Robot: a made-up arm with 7 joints.
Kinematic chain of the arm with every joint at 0, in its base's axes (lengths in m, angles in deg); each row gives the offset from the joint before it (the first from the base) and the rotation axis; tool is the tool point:
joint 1: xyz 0 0 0.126 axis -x
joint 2: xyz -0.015 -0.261 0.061 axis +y
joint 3: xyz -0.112 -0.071 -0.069 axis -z
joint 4: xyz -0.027 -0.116 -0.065 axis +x
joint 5: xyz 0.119 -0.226 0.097 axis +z
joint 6: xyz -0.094 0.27 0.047 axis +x
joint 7: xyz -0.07 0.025 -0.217 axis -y
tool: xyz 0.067 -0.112 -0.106
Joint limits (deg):
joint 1: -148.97..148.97
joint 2: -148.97..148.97
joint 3: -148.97..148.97
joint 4: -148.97..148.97
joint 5: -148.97..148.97
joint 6: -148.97..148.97
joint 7: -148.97..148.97
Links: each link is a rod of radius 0.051 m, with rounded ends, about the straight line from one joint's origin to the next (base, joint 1, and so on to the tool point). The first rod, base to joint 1, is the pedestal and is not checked.
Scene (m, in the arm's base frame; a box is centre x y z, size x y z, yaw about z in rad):
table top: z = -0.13
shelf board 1: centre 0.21 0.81 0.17 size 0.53 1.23 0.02 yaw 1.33
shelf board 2: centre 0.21 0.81 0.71 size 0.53 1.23 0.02 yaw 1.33
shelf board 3: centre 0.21 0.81 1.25 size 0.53 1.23 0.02 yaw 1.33
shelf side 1: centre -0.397 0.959 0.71 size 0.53 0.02 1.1 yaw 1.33
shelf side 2: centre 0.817 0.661 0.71 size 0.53 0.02 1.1 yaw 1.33
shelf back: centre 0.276 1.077 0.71 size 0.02 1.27 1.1 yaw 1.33
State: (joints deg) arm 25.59 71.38 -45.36 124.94 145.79 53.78 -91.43
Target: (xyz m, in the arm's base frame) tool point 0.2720 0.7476 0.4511
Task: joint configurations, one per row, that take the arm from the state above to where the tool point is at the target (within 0.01 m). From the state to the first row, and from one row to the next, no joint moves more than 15 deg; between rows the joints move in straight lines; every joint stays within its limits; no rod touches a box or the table.
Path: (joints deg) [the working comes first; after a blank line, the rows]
Joints at the target: 72.04 147.92 -63.70 148.97 142.61 64.56 -81.37
Straight joint move there: touches shelf board 2.

1: 33.00 83.64 -42.84 125.04 146.43 52.62 -92.60
2: 40.42 95.89 -40.31 125.13 147.06 51.46 -93.77
3: 47.83 108.15 -37.79 125.23 147.70 50.30 -94.94
4: 55.25 120.40 -35.26 125.32 148.33 49.13 -96.10
5: 62.66 132.66 -32.74 125.42 148.97 47.97 -97.27
6: 65.79 137.74 -43.06 133.27 146.85 53.50 -91.97
7: 68.92 142.83 -53.38 141.12 144.73 59.03 -86.67
8: 72.04 147.92 -63.70 148.97 142.61 64.56 -81.37

